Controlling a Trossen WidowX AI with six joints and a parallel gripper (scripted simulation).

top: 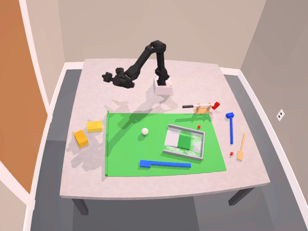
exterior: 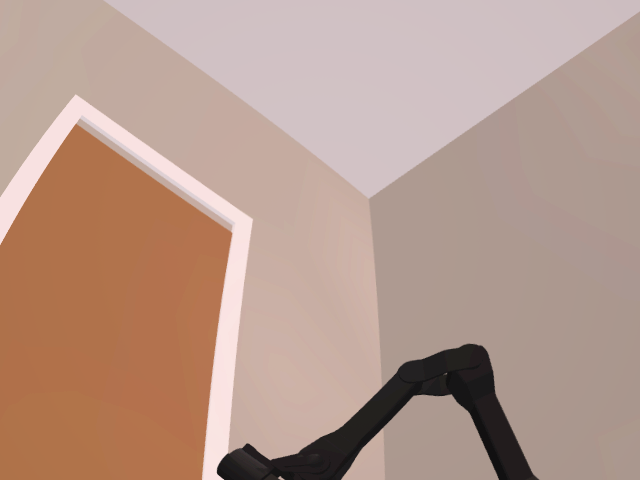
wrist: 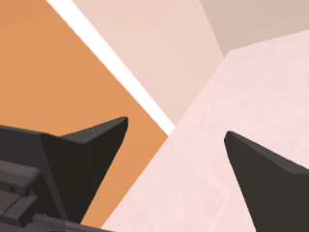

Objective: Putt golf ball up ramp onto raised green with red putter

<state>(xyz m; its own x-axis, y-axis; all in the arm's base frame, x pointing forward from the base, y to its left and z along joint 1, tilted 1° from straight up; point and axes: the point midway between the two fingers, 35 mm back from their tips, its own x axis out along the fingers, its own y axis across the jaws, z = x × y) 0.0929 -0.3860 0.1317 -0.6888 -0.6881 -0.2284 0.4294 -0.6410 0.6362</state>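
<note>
Now: gripper tip 16 cm short of the red putter, 67 cm to the right of it and 14 cm above it. Also, from my gripper tip: white golf ball: 33 cm ahead, 23 cm to the left, 18 cm below; green mat: 41 cm ahead, 35 cm to the left, 20 cm below; wooden stand: 16 cm ahead, 68 cm to the left, 17 cm below.
</note>
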